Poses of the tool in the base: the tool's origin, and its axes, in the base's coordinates. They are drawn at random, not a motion.
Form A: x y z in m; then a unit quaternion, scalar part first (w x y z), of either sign.
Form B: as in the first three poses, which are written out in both.
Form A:
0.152 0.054 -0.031 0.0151 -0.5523 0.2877 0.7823
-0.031 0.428 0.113 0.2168 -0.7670 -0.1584 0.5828
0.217 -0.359 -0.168 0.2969 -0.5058 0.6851 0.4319
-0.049 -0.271 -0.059 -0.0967 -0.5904 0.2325 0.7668
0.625 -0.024 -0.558 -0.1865 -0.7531 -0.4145 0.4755
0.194 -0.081 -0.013 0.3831 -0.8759 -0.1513 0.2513
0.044 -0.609 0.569 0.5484 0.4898 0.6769 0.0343
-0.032 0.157 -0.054 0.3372 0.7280 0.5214 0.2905
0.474 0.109 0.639 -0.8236 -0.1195 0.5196 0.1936
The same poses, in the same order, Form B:
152 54 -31 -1.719 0.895 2.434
-31 428 113 -2.125 -0.439 1.615
217 -359 -168 -1.345 1.821 1.148
-49 -271 -59 1.749 -0.689 -2.271
625 -24 -558 2.121 1.167 -1.339
194 -81 -13 -2.233 -0.386 0.641
44 -609 569 1.160 1.603 0.081
-32 157 -54 1.897 1.359 0.757
474 109 639 0.254 -1.105 -0.412

